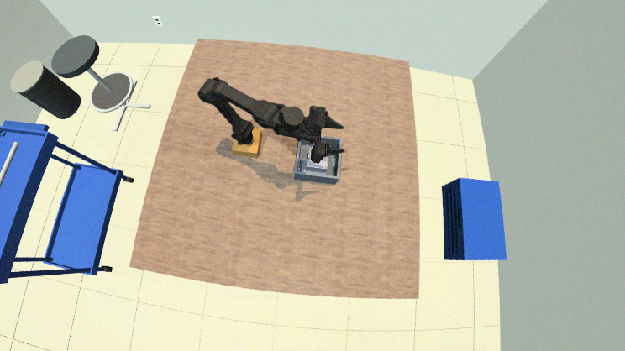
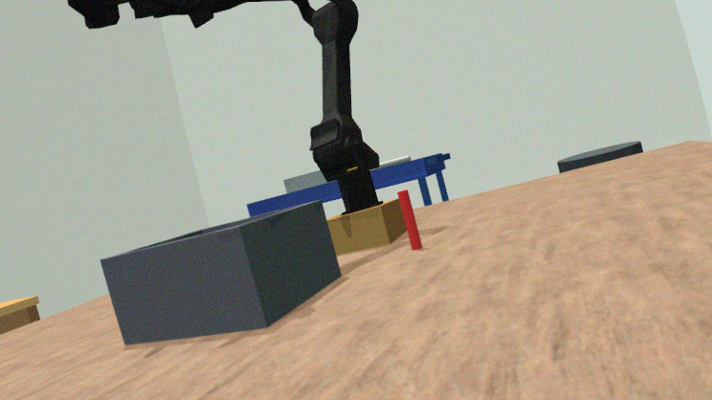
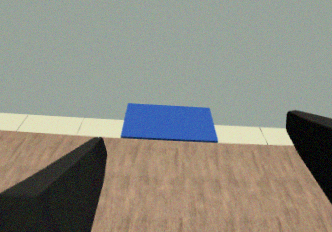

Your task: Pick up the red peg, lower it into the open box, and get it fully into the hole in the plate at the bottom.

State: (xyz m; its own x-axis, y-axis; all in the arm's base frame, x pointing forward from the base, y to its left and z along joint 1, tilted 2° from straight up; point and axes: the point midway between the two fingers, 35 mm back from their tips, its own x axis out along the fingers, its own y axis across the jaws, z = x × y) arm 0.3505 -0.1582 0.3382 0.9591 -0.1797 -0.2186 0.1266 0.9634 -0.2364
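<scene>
My gripper tip is 19 cm past the red peg, 26 cm to the right of it and 35 cm above it. From my gripper tip the other things lie so: grey box 5 cm behind, 6 cm to the left, 37 cm below; plate 5 cm behind, 6 cm to the left, 35 cm below.
</scene>
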